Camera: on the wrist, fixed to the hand. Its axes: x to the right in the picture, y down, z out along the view.
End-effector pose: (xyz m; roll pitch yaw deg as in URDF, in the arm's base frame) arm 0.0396 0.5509 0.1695 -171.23 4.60 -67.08
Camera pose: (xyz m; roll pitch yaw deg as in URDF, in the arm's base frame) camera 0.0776 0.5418 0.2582 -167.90 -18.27 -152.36
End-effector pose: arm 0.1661 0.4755 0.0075 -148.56 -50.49 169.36
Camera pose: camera 0.2295 0.4695 0.0805 -111.44 0.25 84.41
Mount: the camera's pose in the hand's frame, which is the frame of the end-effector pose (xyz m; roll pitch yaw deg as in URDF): 0.0160 -0.0448 -0.0844 16.39 27.34 86.60
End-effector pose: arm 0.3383 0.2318 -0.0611 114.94 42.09 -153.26
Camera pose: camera 0.3736 0.1428 -0.0756 105.40 -44.84 -149.82
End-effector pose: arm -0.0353 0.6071 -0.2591 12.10 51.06 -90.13
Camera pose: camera -0.0613 0.6686 -0.3293 69.66 11.91 9.97
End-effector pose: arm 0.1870 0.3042 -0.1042 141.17 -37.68 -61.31
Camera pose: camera 0.2591 0.3554 -0.0646 -101.20 -49.06 156.62
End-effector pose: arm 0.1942 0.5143 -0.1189 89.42 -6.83 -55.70
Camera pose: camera 0.2756 0.5440 -0.1623 9.09 -61.89 40.71
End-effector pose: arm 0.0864 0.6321 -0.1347 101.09 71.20 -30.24
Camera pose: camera 0.1142 0.7217 -0.1588 102.58 -15.01 -13.38
